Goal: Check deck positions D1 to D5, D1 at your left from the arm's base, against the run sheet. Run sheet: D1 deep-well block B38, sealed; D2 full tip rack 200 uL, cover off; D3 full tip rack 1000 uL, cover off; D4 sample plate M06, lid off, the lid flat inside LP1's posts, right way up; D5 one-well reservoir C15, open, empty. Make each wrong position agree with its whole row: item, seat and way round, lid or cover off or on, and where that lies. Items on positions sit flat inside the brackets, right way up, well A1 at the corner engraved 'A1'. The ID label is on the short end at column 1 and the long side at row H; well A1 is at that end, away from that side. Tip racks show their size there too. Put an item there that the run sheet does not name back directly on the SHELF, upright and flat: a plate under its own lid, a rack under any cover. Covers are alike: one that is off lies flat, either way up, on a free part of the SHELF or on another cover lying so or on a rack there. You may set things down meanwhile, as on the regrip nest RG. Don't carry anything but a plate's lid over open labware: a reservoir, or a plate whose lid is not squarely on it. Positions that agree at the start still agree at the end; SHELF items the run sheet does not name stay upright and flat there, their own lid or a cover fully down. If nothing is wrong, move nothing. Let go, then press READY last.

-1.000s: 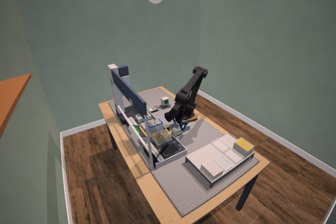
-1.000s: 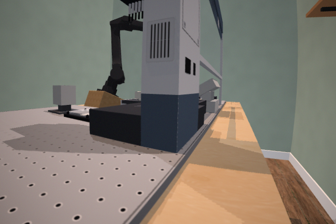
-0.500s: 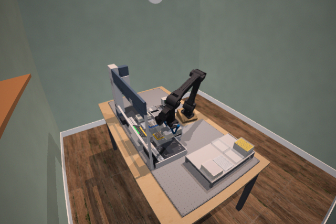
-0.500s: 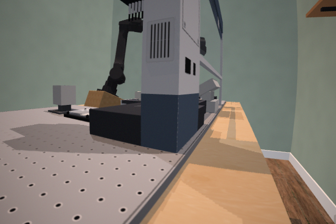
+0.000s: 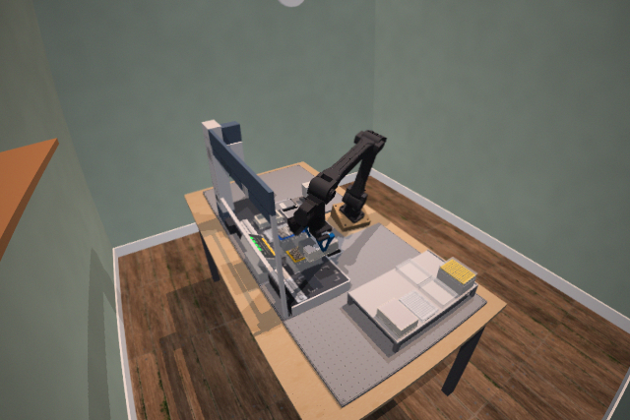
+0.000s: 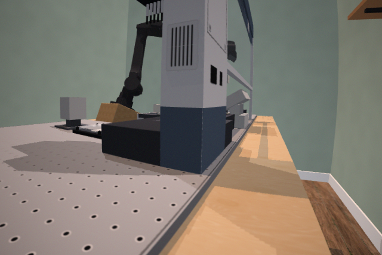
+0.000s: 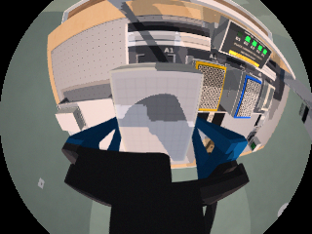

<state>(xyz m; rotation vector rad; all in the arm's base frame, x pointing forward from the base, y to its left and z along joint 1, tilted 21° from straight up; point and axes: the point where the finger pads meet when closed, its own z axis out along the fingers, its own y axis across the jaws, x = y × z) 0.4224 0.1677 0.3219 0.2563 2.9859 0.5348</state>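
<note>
Now: hand 10 mm above the white block. Also, from my hand: yellow-framed tip rack 140 mm below, 120 mm to the right, 10 mm behind; gantry beam 310 mm to the right, 270 mm above, 140 mm ahead; blue-framed tip rack 240 mm to the right, 120 mm below, 30 mm behind.
</note>
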